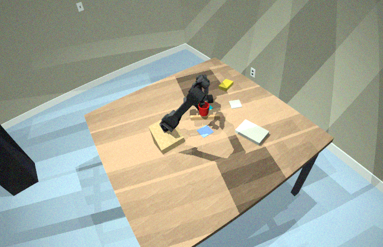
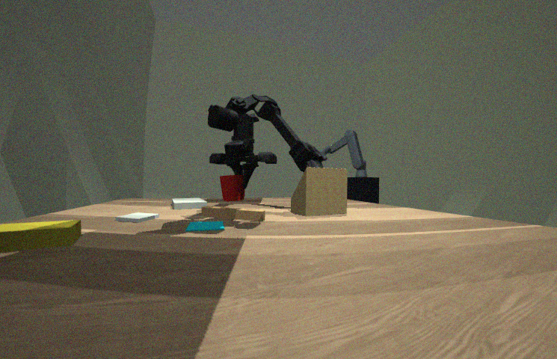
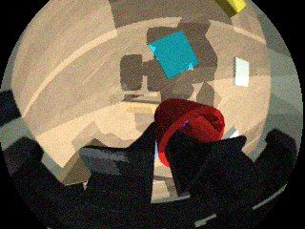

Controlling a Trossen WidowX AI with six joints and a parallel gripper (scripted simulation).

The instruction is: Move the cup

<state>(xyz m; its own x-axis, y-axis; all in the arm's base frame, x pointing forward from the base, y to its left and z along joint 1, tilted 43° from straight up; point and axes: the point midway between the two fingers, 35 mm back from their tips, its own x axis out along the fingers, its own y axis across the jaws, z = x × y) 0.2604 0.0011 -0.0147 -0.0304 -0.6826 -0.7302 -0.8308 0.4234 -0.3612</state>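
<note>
My gripper tip is now 10 cm short of the cyan pad, 7 cm to the right of it and 9 cm above it. From my gripper tip the other things lie so: red cup: 2 cm ahead, 2 cm to the right; wooden bar: 3 cm ahead, 2 cm to the right, 8 cm below; light blue pad: 5 cm behind, 11 cm to the right, 9 cm below.
</note>
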